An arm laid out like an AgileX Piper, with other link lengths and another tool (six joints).
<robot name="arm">
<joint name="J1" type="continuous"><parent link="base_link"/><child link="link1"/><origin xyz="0 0 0.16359" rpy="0 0 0"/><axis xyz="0 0 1"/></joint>
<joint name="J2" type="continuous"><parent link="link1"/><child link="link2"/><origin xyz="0 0 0" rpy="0 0 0"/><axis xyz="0 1 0"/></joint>
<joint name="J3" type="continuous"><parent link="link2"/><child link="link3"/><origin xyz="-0.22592 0 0.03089" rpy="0 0 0"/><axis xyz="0 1 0"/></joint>
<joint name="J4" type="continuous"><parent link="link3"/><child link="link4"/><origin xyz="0.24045 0 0.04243" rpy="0 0 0"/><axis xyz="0.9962 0 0.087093"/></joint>
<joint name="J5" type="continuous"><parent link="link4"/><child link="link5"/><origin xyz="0 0 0" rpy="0 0 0"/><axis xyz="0 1 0"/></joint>
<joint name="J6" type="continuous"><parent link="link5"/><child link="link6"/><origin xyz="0.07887 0 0.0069" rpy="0 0 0"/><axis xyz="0.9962 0 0.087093"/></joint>
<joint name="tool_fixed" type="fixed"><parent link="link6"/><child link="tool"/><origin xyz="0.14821 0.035 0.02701" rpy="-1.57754 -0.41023 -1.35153"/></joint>
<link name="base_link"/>
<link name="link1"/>
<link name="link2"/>
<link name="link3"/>
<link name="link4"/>
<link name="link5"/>
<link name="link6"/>
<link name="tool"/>
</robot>
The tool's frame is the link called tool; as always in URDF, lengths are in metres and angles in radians. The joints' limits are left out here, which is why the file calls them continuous.
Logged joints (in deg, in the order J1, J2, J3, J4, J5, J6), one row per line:
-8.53, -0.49, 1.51, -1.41, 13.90, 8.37
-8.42, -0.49, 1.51, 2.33, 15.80, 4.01
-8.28, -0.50, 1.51, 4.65, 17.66, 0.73
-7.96, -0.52, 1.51, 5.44, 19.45, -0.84
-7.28, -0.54, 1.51, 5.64, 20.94, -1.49
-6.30, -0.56, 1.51, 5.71, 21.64, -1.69
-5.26, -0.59, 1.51, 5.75, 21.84, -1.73
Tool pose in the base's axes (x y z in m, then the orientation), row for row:
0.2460, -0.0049, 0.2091, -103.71, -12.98, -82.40
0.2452, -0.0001, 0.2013, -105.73, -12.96, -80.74
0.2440, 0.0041, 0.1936, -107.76, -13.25, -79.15
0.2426, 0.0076, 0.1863, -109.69, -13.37, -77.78
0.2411, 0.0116, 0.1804, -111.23, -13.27, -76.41
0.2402, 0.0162, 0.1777, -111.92, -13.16, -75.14
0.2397, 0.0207, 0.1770, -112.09, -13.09, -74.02
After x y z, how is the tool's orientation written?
As angles about the fixed x, y, z axes (roll, pitch, yaw), in degrees.
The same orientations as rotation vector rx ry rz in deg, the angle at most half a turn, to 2 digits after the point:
-91.75, 66.89, -68.18
-93.93, 66.88, -66.29
-96.28, 66.75, -64.72
-98.38, 66.79, -63.21
-100.06, 66.62, -61.67
-101.05, 65.91, -60.54
-101.59, 64.95, -59.74

